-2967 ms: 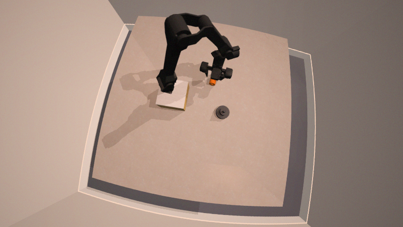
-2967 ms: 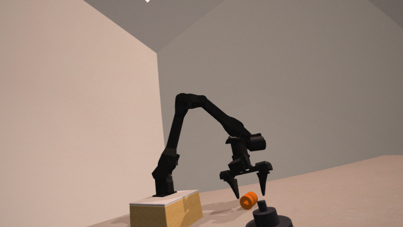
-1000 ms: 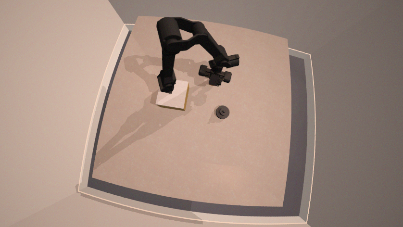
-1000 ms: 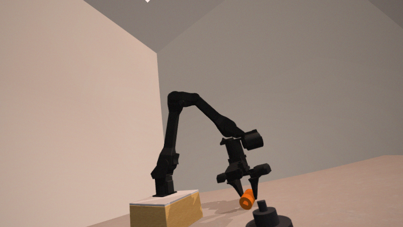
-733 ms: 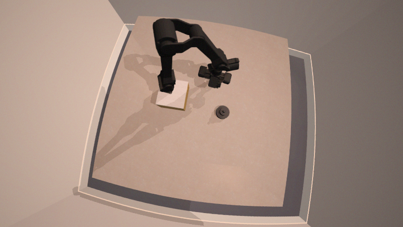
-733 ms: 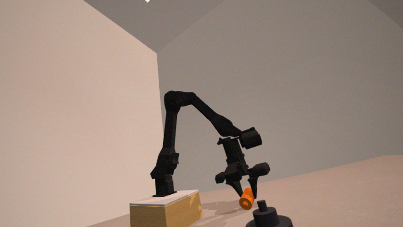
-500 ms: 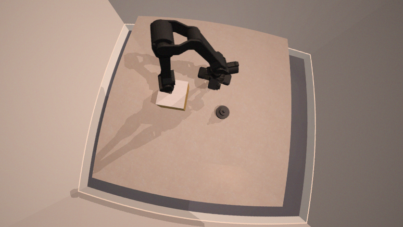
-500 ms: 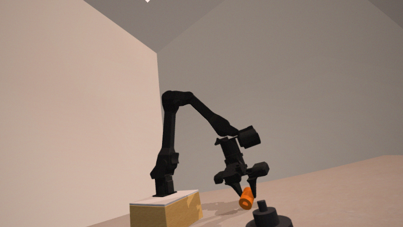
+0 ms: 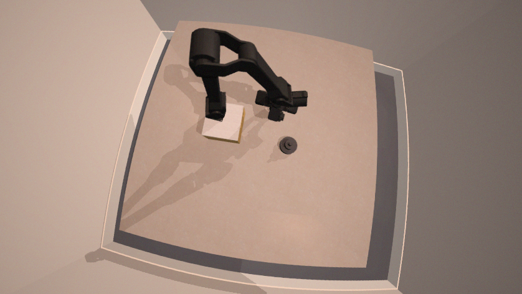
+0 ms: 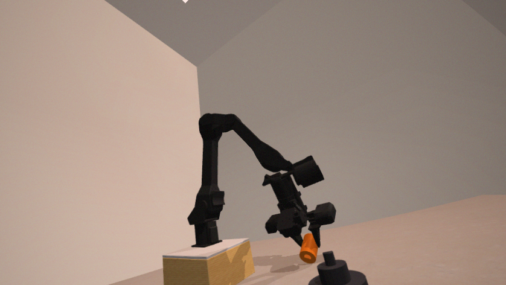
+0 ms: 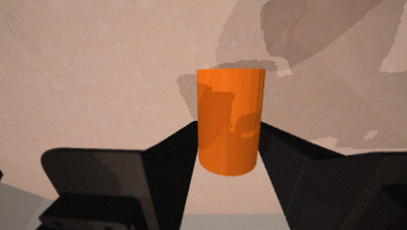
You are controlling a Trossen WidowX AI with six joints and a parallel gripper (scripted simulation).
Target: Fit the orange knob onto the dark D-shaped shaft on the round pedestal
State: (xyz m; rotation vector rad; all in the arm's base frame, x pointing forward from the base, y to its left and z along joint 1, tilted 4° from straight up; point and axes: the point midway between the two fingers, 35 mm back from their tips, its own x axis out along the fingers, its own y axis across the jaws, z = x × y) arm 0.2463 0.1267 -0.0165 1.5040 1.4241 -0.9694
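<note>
My gripper tip is now 10 mm to the left of the orange knob. The rest, counted from my gripper tip: round dark pedestal 190 mm to the right, 110 mm ahead.
</note>
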